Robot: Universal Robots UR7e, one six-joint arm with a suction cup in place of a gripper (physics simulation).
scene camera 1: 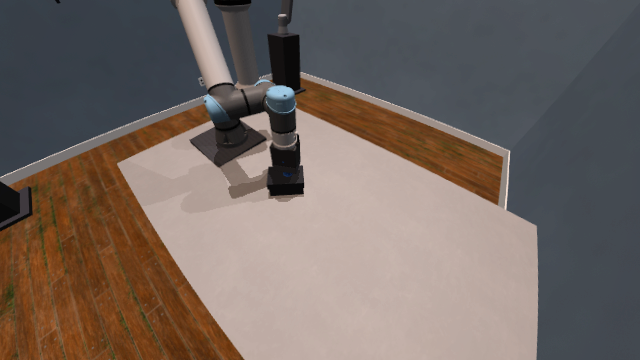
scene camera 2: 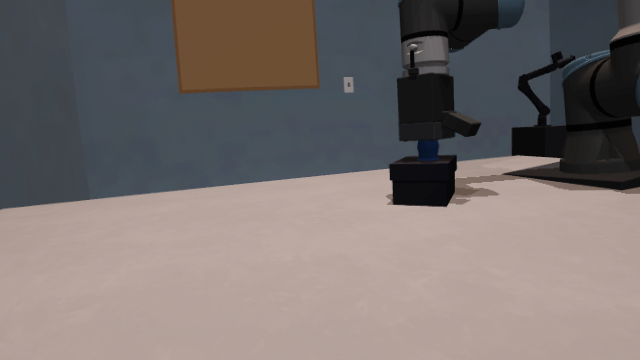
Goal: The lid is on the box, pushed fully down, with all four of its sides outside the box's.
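Where they show: end effector, tool point: [scene camera 1: 288, 175] [scene camera 2: 428, 167]; arm's base, origin of the base link: [scene camera 1: 232, 137] [scene camera 2: 600, 168].
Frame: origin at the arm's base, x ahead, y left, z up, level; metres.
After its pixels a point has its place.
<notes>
The black lid [scene camera 1: 296, 179] @[x 0.465, y -0.019, z 0.050 m] [scene camera 2: 415, 172] @[x 0.467, y 0.016, z 0.036 m] lies level on the black box [scene camera 1: 286, 192] @[x 0.449, y -0.059, z -0.002 m] [scene camera 2: 420, 193] @[x 0.460, y 0.018, z 0.002 m], which stands on the pale surface. In scene camera 2 the lid's front and left sides stand slightly outside the box's walls, and no gap shows between lid and box. The lid's far sides are hidden, and whether it is fully down cannot be told for certain. My gripper [scene camera 1: 287, 174] [scene camera 2: 428, 158], a blue suction cup under a black body, is upright. Its cup touches the lid's top and holds it.
The robot's dark base plate [scene camera 1: 205, 146] @[x -0.041, y -0.125, z -0.004 m] [scene camera 2: 590, 178] @[x 0.107, y 0.051, z -0.006 m] is on the pale surface [scene camera 1: 350, 270] @[x 0.787, y -0.130, z -0.018 m] [scene camera 2: 250, 270] @[x 0.740, y 0.163, z -0.018 m], behind the box in scene camera 1 and to its right in scene camera 2. A black pedestal [scene camera 1: 284, 62] [scene camera 2: 532, 141] with a thin arm stands further back.
</notes>
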